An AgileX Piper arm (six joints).
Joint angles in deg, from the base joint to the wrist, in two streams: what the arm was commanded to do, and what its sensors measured. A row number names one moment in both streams.
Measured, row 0:
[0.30, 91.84, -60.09, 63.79, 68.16, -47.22]
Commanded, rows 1 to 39:
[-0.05, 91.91, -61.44, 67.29, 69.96, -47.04]
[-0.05, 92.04, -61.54, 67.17, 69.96, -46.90]
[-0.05, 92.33, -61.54, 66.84, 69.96, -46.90]
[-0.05, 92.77, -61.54, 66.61, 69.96, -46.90]
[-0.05, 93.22, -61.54, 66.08, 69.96, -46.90]
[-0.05, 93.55, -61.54, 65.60, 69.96, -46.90]
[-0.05, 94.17, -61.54, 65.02, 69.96, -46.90]
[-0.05, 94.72, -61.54, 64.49, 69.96, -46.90]
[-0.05, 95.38, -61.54, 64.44, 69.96, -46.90]
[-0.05, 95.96, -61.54, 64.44, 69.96, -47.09]
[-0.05, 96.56, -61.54, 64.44, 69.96, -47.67]
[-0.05, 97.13, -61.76, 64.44, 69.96, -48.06]
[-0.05, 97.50, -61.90, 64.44, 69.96, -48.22]
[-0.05, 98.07, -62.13, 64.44, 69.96, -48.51]
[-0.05, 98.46, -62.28, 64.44, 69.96, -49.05]
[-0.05, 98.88, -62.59, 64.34, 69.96, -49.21]
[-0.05, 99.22, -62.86, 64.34, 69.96, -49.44]
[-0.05, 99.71, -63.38, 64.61, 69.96, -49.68]
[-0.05, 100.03, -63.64, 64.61, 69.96, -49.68]
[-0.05, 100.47, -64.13, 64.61, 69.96, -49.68]
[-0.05, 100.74, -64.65, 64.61, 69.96, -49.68]
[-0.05, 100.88, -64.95, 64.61, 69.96, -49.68]
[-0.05, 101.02, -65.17, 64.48, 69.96, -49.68]
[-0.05, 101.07, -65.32, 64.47, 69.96, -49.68]
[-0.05, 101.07, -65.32, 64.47, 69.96, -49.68]
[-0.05, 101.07, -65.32, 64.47, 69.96, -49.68]
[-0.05, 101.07, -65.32, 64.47, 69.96, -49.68]
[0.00, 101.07, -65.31, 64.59, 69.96, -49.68]
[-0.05, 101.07, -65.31, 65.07, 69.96, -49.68]
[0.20, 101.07, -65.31, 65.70, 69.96, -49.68]
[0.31, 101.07, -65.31, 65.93, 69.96, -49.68]
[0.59, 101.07, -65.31, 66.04, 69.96, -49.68]
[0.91, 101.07, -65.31, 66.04, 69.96, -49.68]
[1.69, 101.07, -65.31, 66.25, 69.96, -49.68]
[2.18, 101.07, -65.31, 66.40, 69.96, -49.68]
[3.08, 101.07, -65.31, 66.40, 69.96, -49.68]
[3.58, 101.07, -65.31, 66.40, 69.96, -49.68]
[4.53, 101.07, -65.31, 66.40, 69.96, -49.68]
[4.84, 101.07, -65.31, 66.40, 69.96, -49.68]
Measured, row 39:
[3.31, 101.48, -64.57, 62.49, 67.91, -49.02]
